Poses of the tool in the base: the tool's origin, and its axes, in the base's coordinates. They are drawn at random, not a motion.
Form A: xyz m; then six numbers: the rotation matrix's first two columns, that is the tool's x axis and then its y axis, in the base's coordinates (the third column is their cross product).
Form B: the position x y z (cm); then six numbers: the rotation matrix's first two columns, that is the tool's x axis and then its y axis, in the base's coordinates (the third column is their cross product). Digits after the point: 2 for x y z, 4 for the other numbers.
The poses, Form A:
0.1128, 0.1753, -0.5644, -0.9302, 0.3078, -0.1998, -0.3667, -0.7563, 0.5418
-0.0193, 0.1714, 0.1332, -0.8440, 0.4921, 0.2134, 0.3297, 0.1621, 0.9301
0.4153, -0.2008, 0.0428, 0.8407, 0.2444, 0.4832, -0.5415, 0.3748, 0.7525
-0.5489, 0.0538, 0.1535, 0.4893, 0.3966, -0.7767, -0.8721, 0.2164, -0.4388
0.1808, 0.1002, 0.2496, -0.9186, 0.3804, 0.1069, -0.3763, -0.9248, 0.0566
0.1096, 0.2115, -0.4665, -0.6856, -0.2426, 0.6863, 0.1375, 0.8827, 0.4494
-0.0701, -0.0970, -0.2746, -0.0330, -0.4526, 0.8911, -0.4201, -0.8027, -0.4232
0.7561, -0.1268, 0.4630, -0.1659, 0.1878, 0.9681, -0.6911, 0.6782, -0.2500
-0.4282, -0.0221, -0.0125, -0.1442, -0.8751, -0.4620, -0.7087, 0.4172, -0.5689
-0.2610, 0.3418, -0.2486, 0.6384, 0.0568, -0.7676, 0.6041, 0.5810, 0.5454
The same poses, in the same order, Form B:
11.28, 17.53, -56.44, -0.9302, 0.3078, -0.1998, -0.3667, -0.7563, 0.5418
-1.93, 17.14, 13.32, -0.8440, 0.4921, 0.2134, 0.3297, 0.1621, 0.9301
41.53, -20.08, 4.28, 0.8407, 0.2444, 0.4832, -0.5415, 0.3748, 0.7525
-54.89, 5.38, 15.35, 0.4893, 0.3966, -0.7767, -0.8721, 0.2164, -0.4388
18.08, 10.02, 24.96, -0.9186, 0.3804, 0.1069, -0.3763, -0.9248, 0.0566
10.96, 21.15, -46.65, -0.6856, -0.2426, 0.6863, 0.1375, 0.8827, 0.4494
-7.01, -9.70, -27.46, -0.0330, -0.4526, 0.8911, -0.4201, -0.8027, -0.4232
75.61, -12.68, 46.30, -0.1659, 0.1878, 0.9681, -0.6911, 0.6782, -0.2500
-42.82, -2.21, -1.25, -0.1442, -0.8751, -0.4620, -0.7087, 0.4172, -0.5689
-26.10, 34.18, -24.86, 0.6384, 0.0568, -0.7676, 0.6041, 0.5810, 0.5454

